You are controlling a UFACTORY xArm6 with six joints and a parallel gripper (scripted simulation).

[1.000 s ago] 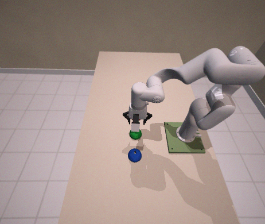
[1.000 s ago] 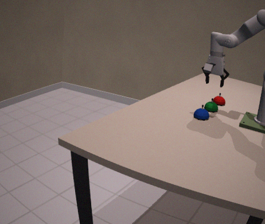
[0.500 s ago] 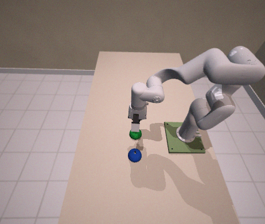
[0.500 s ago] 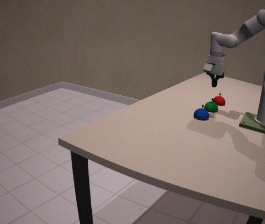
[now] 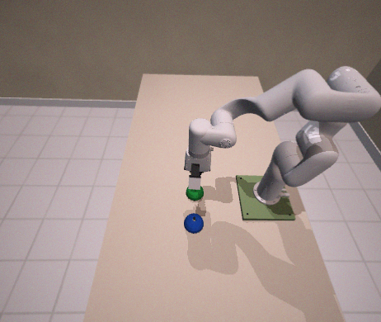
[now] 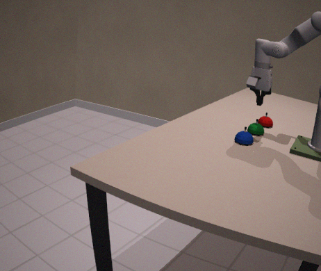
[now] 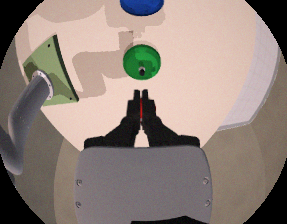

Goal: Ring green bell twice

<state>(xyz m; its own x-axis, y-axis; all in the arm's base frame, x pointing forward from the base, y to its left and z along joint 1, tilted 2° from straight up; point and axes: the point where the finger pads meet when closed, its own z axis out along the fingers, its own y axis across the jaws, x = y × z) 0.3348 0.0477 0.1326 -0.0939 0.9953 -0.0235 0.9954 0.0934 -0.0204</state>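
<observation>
The green bell is 11 cm below my hand. Also, from my hand: red bell 2 cm ahead, 15 cm to the right, 11 cm below; blue bell 1 cm behind, 15 cm to the left, 11 cm below.
</observation>
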